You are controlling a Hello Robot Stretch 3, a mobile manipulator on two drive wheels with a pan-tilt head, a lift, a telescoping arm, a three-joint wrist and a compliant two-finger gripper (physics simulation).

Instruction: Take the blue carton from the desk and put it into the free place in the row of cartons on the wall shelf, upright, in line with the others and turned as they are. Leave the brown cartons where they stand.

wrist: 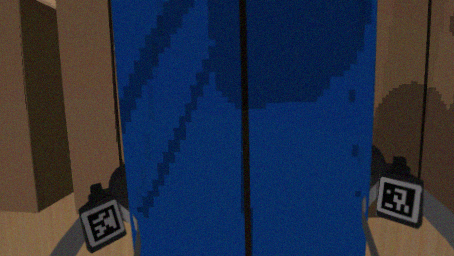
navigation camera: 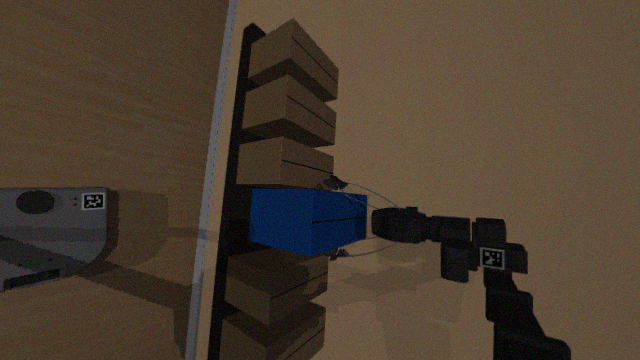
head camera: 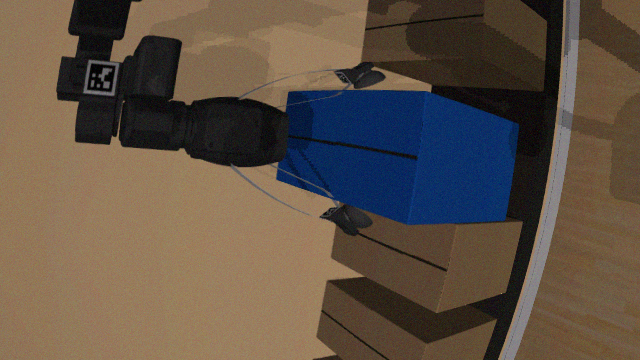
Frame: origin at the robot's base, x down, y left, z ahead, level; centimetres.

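Where they show: robot's base, origin of its link: (navigation camera: 36, 201).
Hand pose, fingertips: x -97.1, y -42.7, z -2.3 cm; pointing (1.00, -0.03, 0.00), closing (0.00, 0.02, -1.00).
Observation:
Things, the pixels of their centre, and the offset from my fingertips.
- blue carton, middle of its body: (head camera: 395, 151) (navigation camera: 313, 215) dy -0.1, dx +3.4, dz +0.0 cm
- neighbouring brown carton, middle of its body: (head camera: 426, 241) (navigation camera: 289, 169) dy -6.3, dx +17.7, dz +12.8 cm
The blue carton (head camera: 370, 125) (navigation camera: 285, 220) (wrist: 300, 165) is between two brown cartons in the row on the dark wall shelf (head camera: 522, 260) (navigation camera: 227, 200). It looks upright, its stripe running roughly like theirs. Its top and lower edge sit higher than its neighbours', so it appears to hang a little above the shelf; contact below cannot be seen. My gripper (head camera: 357, 147) (navigation camera: 337, 220) (wrist: 243, 174) is above it, shut on it, with one fingertip at each side. In the head view the blue carton's lower corner overlaps the neighbouring brown carton (head camera: 395, 260).
Brown cartons (navigation camera: 307, 162) (navigation camera: 295, 285) stand close on both sides of the blue one, with further ones (navigation camera: 270, 105) (navigation camera: 275, 55) along the row. The wall is behind. The robot's base (navigation camera: 55, 220) is on the wooden floor below the shelf.

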